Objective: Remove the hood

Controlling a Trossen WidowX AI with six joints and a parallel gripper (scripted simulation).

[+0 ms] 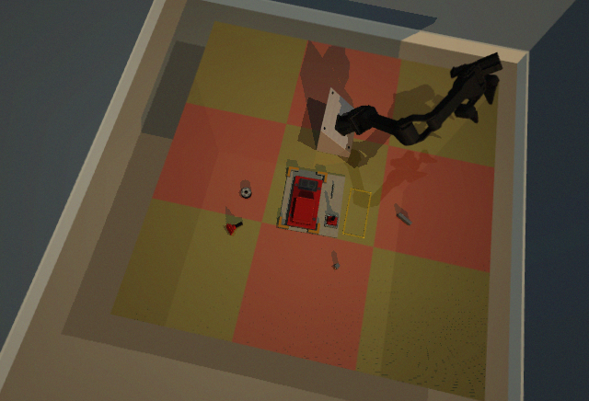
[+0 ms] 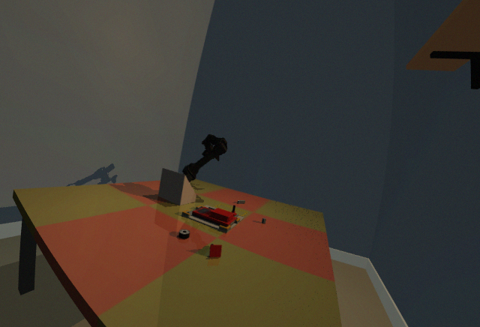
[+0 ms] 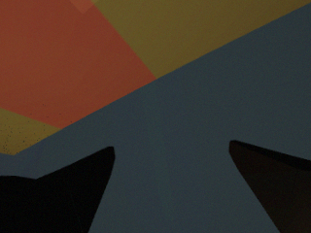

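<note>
My gripper tip is 420 mm short of the hood, 560 mm to the left of it and 220 mm above it. Round my gripper tip: black wheel (390 mm ahead, 790 mm to the right, 250 mm below).
</note>
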